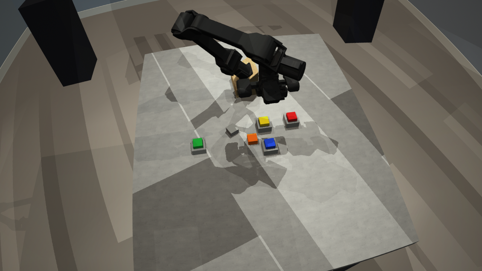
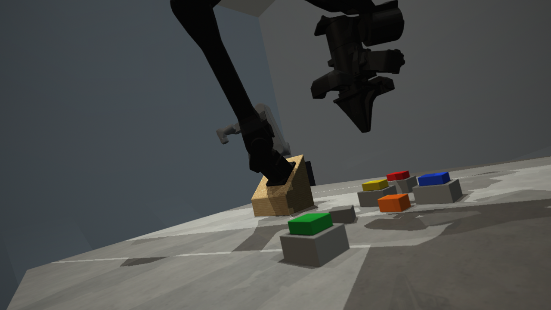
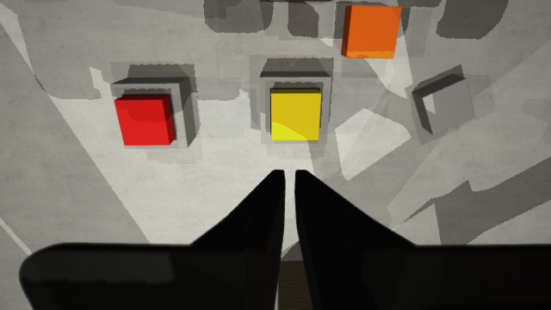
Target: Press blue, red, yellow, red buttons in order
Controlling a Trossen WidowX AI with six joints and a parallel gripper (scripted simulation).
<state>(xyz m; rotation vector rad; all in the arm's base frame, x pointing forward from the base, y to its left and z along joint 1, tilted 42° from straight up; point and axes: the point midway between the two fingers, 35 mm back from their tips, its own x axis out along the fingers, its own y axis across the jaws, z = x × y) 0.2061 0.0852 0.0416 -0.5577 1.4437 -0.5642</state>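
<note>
My gripper tip is 10 cm above the yellow button and 1 cm to the left of it. Also, from my gripper tip: red button 10 cm to the left, 10 cm below, 1 cm behind; orange block 12 cm below, 6 cm to the right, 5 cm ahead; blue button 10 cm below, 9 cm ahead, 1 cm to the right.
</note>
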